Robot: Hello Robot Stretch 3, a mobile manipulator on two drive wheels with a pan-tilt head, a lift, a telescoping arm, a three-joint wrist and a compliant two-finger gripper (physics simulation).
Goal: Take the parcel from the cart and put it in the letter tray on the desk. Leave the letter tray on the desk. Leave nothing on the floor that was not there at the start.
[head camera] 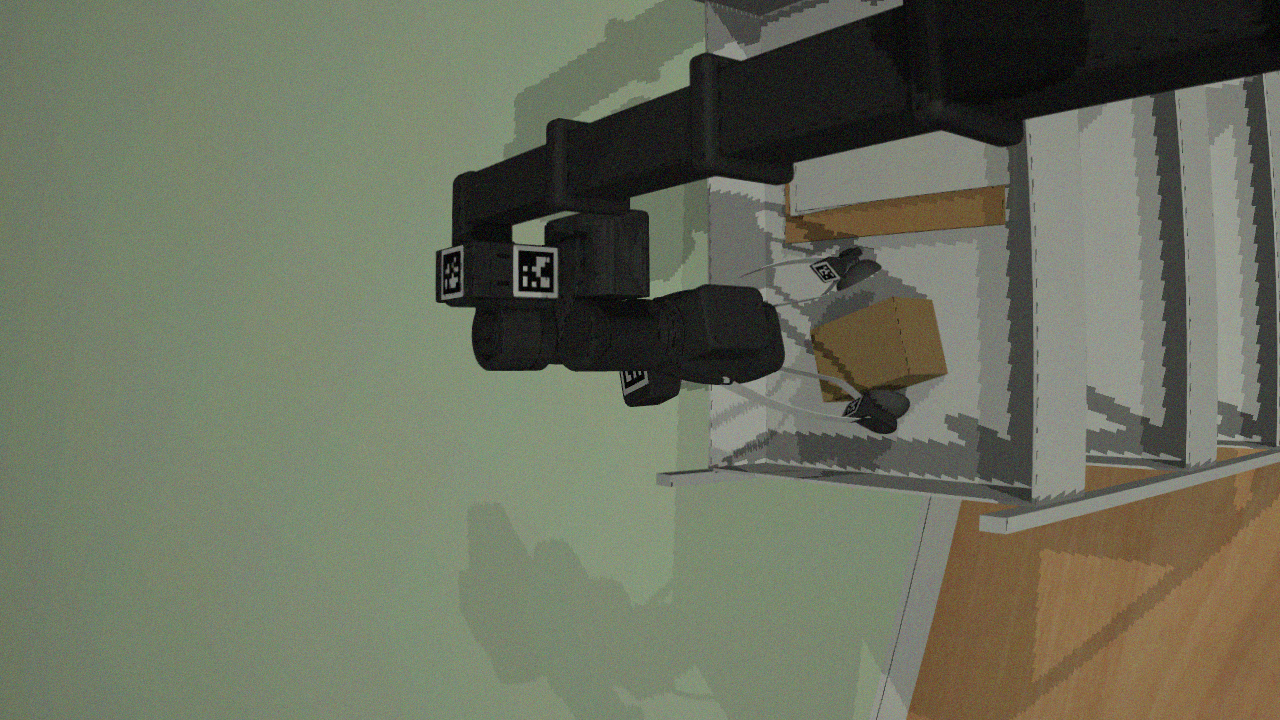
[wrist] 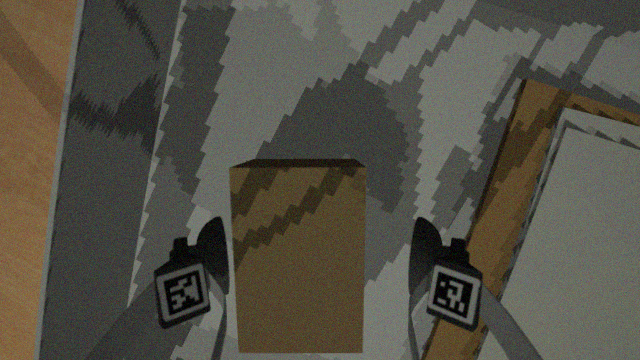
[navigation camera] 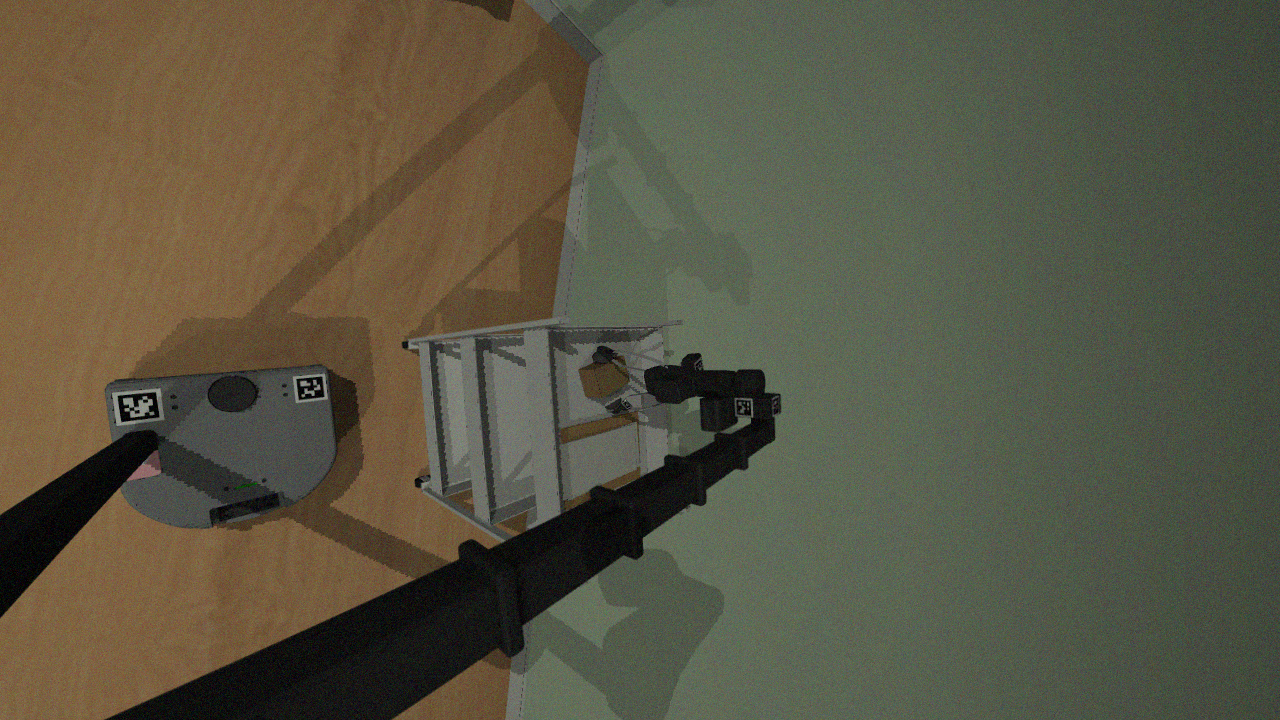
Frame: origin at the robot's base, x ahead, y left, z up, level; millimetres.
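Seen in the pictures: gripper, between the fingertips: (head camera: 886,339) (wrist: 319,242) (navigation camera: 601,380); robot's base, origin of its link: (navigation camera: 233,391).
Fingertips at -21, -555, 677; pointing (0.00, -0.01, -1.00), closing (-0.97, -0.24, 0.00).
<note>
Pixels of each thing's top centre, then the offset from my fingertips to it, as dx, dy, dz.
- parcel, centre of its top: (wrist: 298,265) (head camera: 857,351) (navigation camera: 613,376) +9, +0, +36
- brown flat item with a pale slab, centre of its top: (head camera: 892,130) (wrist: 580,328) (navigation camera: 602,458) -167, +15, +2
The parcel (head camera: 920,335) (navigation camera: 601,381) (wrist: 300,300), a small brown box, rests on the top shelf of the pale grey cart (head camera: 1058,313) (navigation camera: 542,402) (wrist: 270,65). My gripper (head camera: 870,342) (navigation camera: 612,380) (wrist: 319,242) is open, with one finger on each side of the parcel. In the wrist view a narrow gap shows at the left finger and a wider gap at the right finger. The parcel's lower end is near the bottom of that view. The desk and the letter tray cannot be made out in these views.
A brown flat item with a pale slab (head camera: 895,170) (navigation camera: 599,452) (wrist: 575,240) on it lies on the cart beside the parcel. A green wall (head camera: 223,358) (navigation camera: 939,268) stands behind the cart. My grey base (navigation camera: 259,447) is on the wooden floor, and my black arm reaches over the cart.
</note>
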